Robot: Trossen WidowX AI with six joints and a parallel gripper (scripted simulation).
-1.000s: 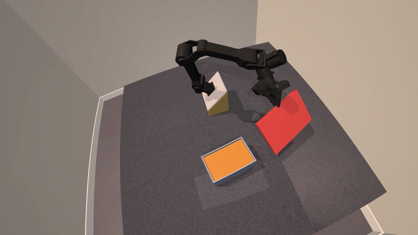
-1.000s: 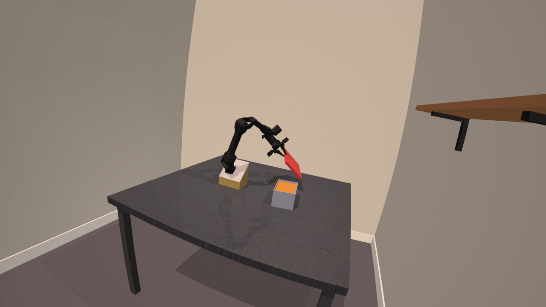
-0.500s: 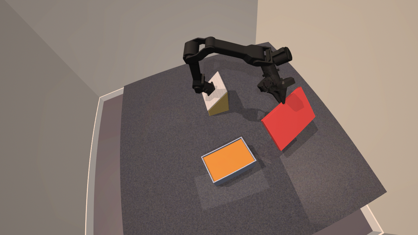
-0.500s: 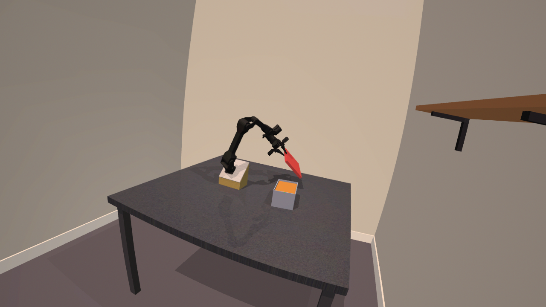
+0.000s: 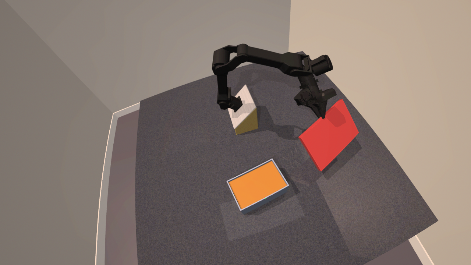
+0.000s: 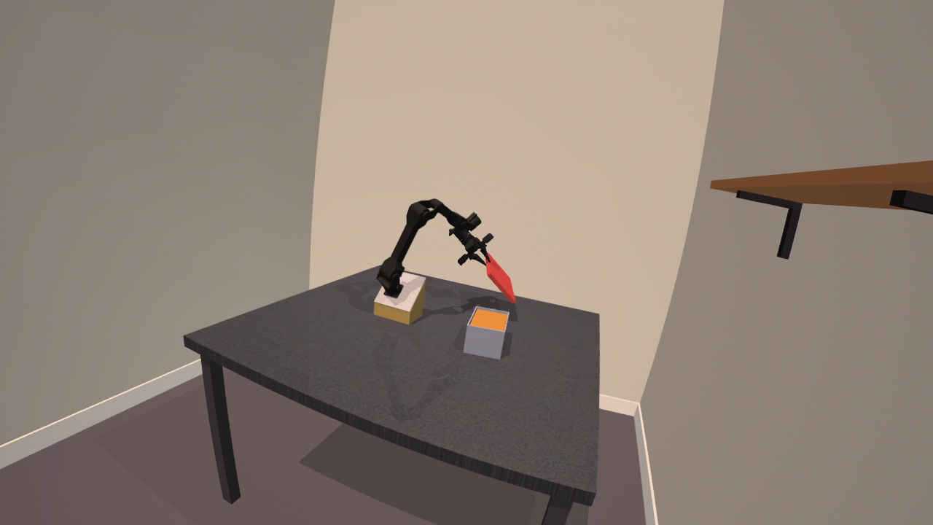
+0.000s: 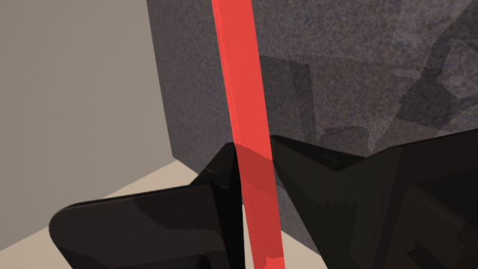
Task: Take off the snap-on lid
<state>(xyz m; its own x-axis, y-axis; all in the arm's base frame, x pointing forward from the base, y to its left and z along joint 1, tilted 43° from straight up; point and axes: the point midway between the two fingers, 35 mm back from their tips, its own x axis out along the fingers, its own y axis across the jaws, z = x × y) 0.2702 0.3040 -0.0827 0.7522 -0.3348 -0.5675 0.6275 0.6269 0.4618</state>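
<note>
My gripper tip is now 5 cm short of the red lid, 5 cm above it and 3 cm to the right of it. The rest, counted from my gripper tip: storage box (31 cm to the right, 18 cm below, 12 cm ahead).
</note>
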